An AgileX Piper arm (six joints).
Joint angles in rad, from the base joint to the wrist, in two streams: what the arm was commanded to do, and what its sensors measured. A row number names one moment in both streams.
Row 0, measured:
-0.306 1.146 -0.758 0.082 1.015 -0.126
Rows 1 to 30, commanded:
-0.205 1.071 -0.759 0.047 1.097 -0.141
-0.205 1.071 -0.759 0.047 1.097 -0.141
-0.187 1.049 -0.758 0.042 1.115 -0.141
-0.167 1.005 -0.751 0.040 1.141 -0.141
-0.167 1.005 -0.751 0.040 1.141 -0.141
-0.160 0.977 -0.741 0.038 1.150 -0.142
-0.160 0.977 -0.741 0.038 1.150 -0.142
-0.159 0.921 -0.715 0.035 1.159 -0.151
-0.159 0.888 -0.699 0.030 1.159 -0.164
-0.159 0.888 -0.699 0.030 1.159 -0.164
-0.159 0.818 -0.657 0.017 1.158 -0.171
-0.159 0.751 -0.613 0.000 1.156 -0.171
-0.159 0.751 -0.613 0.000 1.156 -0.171
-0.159 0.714 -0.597 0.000 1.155 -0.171
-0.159 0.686 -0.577 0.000 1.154 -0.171
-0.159 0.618 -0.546 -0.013 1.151 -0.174
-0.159 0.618 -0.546 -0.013 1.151 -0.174
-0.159 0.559 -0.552 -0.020 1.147 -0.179
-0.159 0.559 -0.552 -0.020 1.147 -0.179
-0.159 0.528 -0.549 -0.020 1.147 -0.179
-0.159 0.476 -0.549 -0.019 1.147 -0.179
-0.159 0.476 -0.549 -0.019 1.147 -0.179
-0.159 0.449 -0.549 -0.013 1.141 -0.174
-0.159 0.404 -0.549 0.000 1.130 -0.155
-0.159 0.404 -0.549 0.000 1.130 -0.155
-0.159 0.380 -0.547 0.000 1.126 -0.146
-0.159 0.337 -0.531 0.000 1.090 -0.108
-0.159 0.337 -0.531 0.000 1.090 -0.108
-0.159 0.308 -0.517 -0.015 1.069 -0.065
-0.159 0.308 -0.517 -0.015 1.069 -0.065
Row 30, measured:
-0.161 0.348 -0.533 0.000 1.110 -0.120
